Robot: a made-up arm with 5 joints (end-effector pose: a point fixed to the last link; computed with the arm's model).
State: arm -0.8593 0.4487 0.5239 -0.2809 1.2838
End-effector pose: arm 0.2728 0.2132 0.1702 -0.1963 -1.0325 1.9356
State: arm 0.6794 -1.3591 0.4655 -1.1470 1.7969
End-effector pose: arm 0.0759 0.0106 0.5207 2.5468 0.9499 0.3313
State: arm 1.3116 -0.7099 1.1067 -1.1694 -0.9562
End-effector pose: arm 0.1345 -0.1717 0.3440 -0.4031 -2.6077 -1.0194
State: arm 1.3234 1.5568 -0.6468 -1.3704 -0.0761
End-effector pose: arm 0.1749 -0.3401 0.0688 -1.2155 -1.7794 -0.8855
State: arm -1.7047 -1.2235 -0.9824 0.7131 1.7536
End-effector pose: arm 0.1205 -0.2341 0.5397 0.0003 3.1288 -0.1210
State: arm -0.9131 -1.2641 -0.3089 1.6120 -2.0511
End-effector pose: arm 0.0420 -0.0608 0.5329 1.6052 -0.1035 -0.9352
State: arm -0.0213 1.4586 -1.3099 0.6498 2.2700
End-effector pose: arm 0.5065 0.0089 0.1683 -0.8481 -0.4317 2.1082
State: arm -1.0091 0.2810 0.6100 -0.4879 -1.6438
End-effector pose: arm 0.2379 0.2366 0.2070 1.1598 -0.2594 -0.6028
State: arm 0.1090 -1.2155 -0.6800 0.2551 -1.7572
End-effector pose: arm -0.0961 0.0203 0.5727 -2.3260 2.0498 -0.0883
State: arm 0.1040 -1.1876 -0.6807 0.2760 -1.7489
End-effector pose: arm -0.0863 0.0183 0.5783 -2.3441 2.0726 -0.0274
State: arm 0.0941 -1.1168 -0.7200 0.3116 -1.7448
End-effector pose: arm -0.0704 0.0150 0.5892 2.3391 -2.0561 -0.0575
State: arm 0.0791 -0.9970 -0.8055 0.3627 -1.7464
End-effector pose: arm -0.0470 0.0108 0.6047 2.3148 -2.0010 -0.1617
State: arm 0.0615 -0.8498 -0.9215 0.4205 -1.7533
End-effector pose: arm -0.0188 0.0066 0.6204 2.2925 -1.9331 -0.2658
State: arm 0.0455 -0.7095 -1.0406 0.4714 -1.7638
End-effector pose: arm 0.0076 0.0037 0.6319 2.2777 -1.8696 -0.3472
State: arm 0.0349 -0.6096 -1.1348 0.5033 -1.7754
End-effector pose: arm 0.0248 0.0022 0.6381 2.2768 -1.8269 -0.3891
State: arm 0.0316 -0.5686 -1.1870 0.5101 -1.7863
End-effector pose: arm 0.0284 0.0019 0.6399 2.2929 -1.8132 -0.3855
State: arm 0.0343 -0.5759 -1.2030 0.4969 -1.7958
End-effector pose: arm 0.0211 0.0023 0.6389 2.3211 -1.8227 -0.3464
